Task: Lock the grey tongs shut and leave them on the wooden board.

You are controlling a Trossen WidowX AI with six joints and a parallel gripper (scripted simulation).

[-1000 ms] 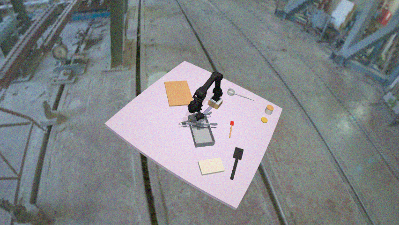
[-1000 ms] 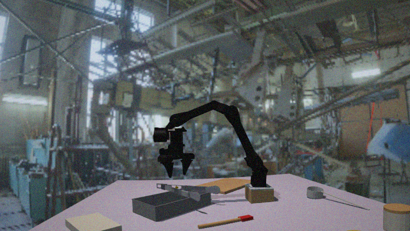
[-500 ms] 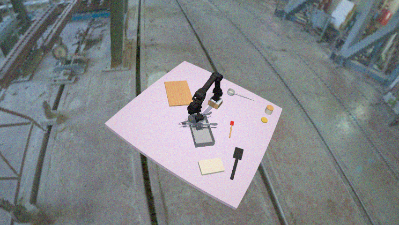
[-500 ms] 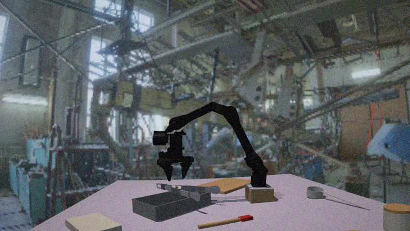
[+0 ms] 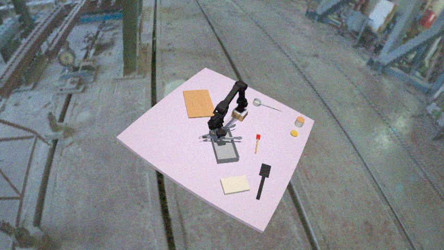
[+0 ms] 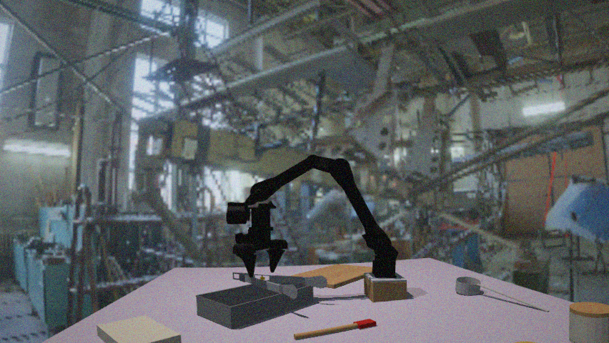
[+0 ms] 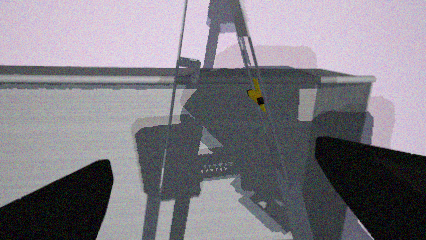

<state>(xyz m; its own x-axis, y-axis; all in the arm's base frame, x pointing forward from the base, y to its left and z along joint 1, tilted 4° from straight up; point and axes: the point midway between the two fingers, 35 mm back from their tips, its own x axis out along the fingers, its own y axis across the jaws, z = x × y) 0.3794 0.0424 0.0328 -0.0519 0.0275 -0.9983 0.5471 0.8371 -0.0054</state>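
Right now my gripper tip is 3 cm to the left of the yellow piece, 2 cm above it and 1 cm short of it. Also, from my gripper tip: red-tipped spatula 25 cm to the left, 24 cm behind, 8 cm below; then cream block 36 cm to the left, 22 cm ahead, 7 cm below; then grey roasting tin 8 cm to the left, 6 cm below.
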